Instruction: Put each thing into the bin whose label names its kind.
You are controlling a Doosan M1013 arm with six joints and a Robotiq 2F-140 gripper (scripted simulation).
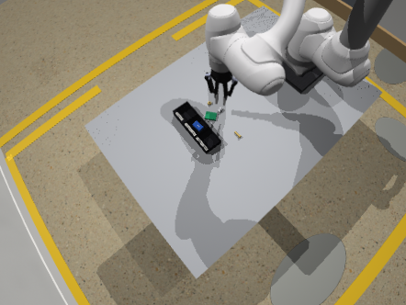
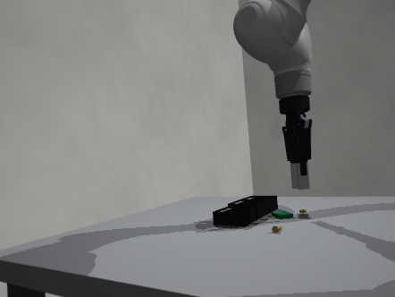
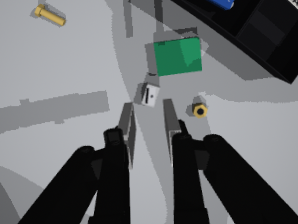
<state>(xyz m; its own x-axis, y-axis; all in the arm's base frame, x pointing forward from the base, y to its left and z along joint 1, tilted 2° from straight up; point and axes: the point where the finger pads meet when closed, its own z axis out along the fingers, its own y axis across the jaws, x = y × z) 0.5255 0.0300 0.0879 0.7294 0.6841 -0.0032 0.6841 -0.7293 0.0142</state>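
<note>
The small white piece lies 100 mm below my hand. The rest, counted from my hand: flat green board (100 mm below, 50 mm ahead); brass nut (100 mm below, 60 mm to the right, 20 mm ahead); blue battery (140 mm ahead, 90 mm below, 10 mm to the left).
</note>
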